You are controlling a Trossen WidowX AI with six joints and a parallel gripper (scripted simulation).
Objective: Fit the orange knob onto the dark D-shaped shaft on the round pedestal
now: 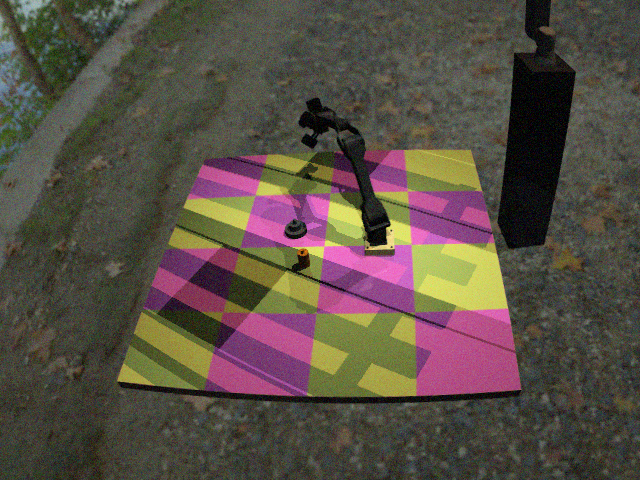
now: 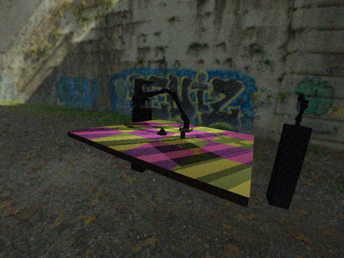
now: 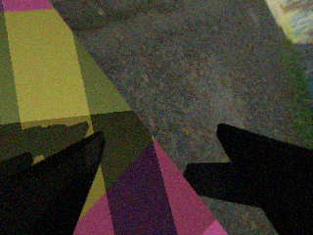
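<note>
My gripper tip is 630 mm to the right of the orange knob, 150 mm above it and 90 mm short of it. The rest, counted from my gripper tip: pedestal 450 mm to the left, 150 mm below, 120 mm ahead.
</note>
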